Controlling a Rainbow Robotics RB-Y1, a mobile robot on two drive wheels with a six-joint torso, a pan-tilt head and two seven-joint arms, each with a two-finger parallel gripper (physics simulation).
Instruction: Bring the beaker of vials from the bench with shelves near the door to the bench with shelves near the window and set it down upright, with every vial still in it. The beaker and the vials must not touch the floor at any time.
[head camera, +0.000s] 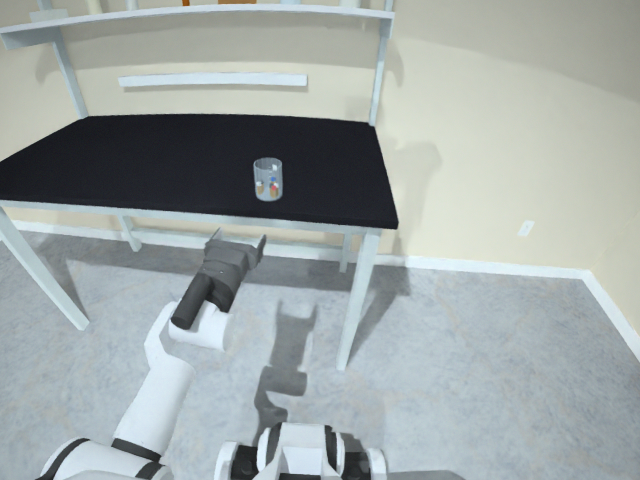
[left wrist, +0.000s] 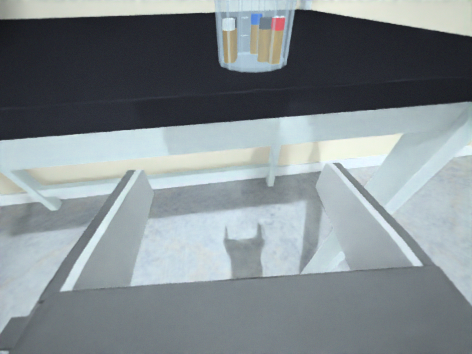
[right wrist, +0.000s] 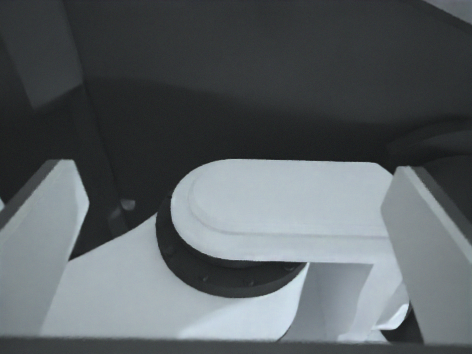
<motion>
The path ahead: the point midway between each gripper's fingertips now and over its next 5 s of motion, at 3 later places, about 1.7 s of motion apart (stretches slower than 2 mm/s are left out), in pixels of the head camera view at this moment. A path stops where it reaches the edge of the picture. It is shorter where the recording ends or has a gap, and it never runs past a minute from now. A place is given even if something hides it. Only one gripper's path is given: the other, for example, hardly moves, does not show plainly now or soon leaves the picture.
The left gripper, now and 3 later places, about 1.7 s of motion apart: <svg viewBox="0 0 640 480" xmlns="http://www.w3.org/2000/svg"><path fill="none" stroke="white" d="M242 234L236 190L210 183L174 186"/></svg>
</motion>
